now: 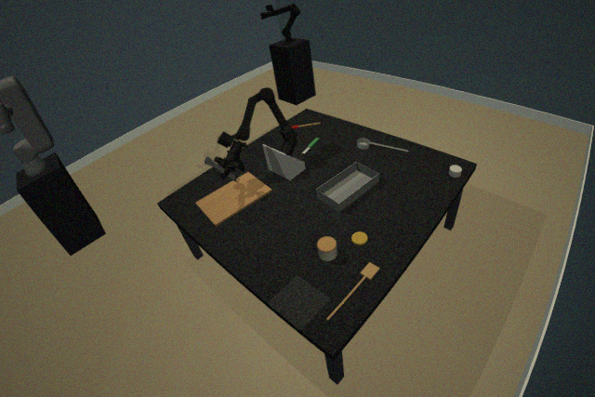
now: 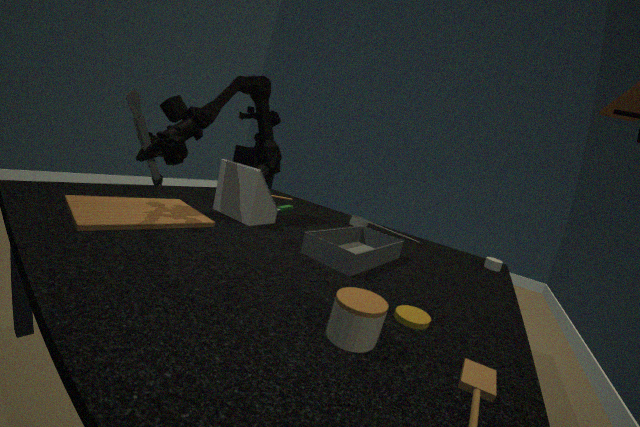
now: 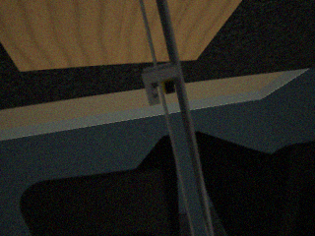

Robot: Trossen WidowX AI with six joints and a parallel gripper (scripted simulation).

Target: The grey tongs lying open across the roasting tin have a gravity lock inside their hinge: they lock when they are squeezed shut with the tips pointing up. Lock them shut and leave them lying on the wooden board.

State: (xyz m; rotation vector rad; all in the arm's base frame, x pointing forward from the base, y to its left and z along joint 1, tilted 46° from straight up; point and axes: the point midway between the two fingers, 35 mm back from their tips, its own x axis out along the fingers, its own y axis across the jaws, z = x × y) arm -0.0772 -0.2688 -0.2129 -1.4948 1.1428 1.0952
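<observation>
My gripper tip is 14 cm above the wooden board and 2 cm to the right of it. The rest, counted from my gripper tip: yellow disc (70 cm ahead, 23 cm to the left, 14 cm below); then roasting tin (46 cm to the left, 44 cm ahead, 12 cm below).
</observation>
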